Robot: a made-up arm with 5 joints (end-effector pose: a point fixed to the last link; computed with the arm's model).
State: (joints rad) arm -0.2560 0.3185 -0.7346 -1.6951 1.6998
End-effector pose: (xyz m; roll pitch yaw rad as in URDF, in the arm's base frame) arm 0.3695 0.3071 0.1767 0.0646 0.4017 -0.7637
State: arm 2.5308 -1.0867 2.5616 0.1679 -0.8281
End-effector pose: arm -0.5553 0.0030 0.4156 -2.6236 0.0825 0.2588
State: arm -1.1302 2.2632 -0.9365 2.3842 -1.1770
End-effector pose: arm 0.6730 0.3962 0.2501 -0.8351 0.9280 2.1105
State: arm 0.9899 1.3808 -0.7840 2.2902 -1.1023
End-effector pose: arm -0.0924 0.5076 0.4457 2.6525 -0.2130 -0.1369
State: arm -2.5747 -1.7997 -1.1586 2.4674 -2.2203
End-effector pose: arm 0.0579 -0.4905 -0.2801 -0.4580 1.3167 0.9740
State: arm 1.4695 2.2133 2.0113 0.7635 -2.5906
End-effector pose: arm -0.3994 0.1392 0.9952 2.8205 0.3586 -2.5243
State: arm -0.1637 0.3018 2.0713 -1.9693 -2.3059
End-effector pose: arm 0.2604 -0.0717 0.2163 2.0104 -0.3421 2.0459
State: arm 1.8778 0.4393 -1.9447 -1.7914 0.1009
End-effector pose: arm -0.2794 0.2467 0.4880 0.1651 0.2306 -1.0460
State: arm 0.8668 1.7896 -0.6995 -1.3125 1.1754
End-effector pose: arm -0.1760 0.2346 0.7206 1.5769 -0.1774 0.1425
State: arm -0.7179 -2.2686 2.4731 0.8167 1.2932
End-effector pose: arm 0.6430 -0.0966 -0.0251 -2.0902 -0.1592 -2.7264
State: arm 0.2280 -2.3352 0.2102 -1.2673 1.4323
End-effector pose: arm 0.1218 -0.1286 0.6085 -2.1482 -0.0744 -0.1453
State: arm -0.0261 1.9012 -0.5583 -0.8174 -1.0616
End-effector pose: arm 0.1945 0.1102 0.4443 0.0822 0.5504 0.2030
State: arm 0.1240 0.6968 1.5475 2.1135 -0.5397
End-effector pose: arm 0.5097 0.2209 0.1649 1.4318 -0.6939 1.6440
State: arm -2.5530 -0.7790 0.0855 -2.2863 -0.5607
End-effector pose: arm -0.1163 -0.0868 -0.0893 -0.5217 0.5274 3.0712
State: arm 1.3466 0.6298 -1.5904 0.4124 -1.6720
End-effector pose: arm -0.2732 0.2409 0.2094 0.1285 0.1506 -0.9566
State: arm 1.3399 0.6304 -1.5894 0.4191 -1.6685
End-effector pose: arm -0.2714 0.2418 0.2103 0.1332 0.1536 -0.9567
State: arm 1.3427 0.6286 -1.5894 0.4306 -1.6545
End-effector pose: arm -0.2681 0.2441 0.2085 0.1608 0.1516 -0.9581
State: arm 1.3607 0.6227 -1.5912 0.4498 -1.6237
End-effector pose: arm -0.2624 0.2485 0.2027 0.2249 0.1420 -0.9621
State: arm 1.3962 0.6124 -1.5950 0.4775 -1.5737
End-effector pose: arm -0.2537 0.2552 0.1932 0.3309 0.1240 -0.9691
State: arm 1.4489 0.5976 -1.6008 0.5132 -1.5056
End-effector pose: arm -0.2418 0.2634 0.1816 0.4772 0.0983 -0.9797
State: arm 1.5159 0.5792 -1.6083 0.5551 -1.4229
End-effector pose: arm -0.2273 0.2723 0.1700 0.6570 0.0675 -0.9940
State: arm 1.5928 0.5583 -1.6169 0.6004 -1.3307
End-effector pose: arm -0.2116 0.2806 0.1604 0.8592 0.0344 -1.0117
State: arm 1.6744 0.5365 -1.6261 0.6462 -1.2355
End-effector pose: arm -0.1964 0.2876 0.1539 1.0705 0.0022 -1.0317
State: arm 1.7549 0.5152 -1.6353 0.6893 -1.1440
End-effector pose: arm -0.1835 0.2928 0.1503 1.2761 -0.0266 -1.0526
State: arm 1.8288 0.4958 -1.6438 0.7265 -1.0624
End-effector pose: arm -0.1738 0.2961 0.1487 1.4615 -0.0506 -1.0724
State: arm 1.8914 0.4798 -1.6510 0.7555 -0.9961
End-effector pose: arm -0.1675 0.2979 0.1480 1.6142 -0.0690 -1.0894
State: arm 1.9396 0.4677 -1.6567 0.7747 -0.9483
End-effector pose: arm -0.1638 0.2986 0.1474 1.7260 -0.0820 -1.1024
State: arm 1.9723 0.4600 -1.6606 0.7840 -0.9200
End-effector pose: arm -0.1622 0.2988 0.1464 1.7941 -0.0904 -1.1109
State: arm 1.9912 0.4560 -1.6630 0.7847 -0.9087
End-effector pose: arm -0.1619 0.2986 0.1449 1.8237 -0.0950 -1.1153
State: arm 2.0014 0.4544 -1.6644 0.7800 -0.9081
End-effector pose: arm -0.1624 0.2983 0.1432 1.8291 -0.0976 -1.1172
